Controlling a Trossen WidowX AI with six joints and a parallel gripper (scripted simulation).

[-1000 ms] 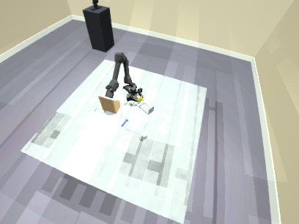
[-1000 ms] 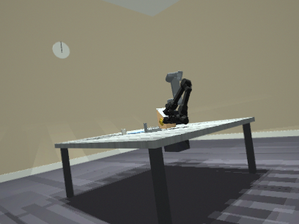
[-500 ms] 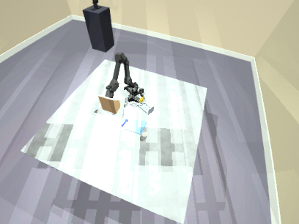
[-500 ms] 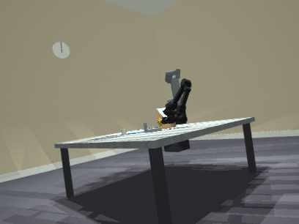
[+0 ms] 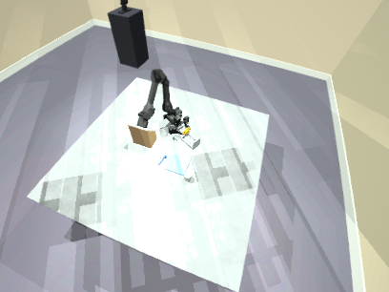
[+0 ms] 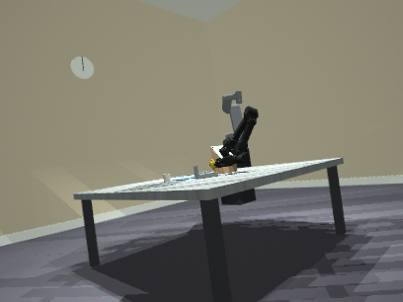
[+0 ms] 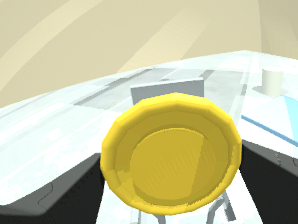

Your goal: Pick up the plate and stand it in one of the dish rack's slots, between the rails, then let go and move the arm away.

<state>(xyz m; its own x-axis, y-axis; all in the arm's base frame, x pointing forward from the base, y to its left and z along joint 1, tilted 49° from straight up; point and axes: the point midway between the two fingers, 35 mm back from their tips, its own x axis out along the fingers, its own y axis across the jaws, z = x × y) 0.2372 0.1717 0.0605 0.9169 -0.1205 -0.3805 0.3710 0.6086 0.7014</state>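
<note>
My gripper tip is now 40 mm short of the grey dish rack, 20 mm to the left of it and 50 mm above it. Also, from my gripper tip: light blue mat (30 mm ahead, 230 mm to the right, 70 mm below); then yellow plate (10 mm behind); then blue spoon (80 mm behind, 240 mm to the right, 70 mm below).
</note>
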